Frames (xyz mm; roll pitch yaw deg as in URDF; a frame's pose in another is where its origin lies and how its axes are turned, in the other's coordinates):
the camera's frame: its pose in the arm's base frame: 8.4 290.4 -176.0 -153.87 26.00 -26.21
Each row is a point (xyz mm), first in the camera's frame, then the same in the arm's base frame.
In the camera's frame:
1: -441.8 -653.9 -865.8
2: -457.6 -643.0 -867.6
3: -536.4 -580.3 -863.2
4: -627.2 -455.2 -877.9
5: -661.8 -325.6 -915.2
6: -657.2 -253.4 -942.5
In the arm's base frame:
1: 162.0 444.1 975.2
2: 143.3 441.5 979.2
3: 43.4 430.2 985.4
4: -98.8 367.7 987.5
5: -194.6 266.9 981.5
6: -227.7 197.6 972.9

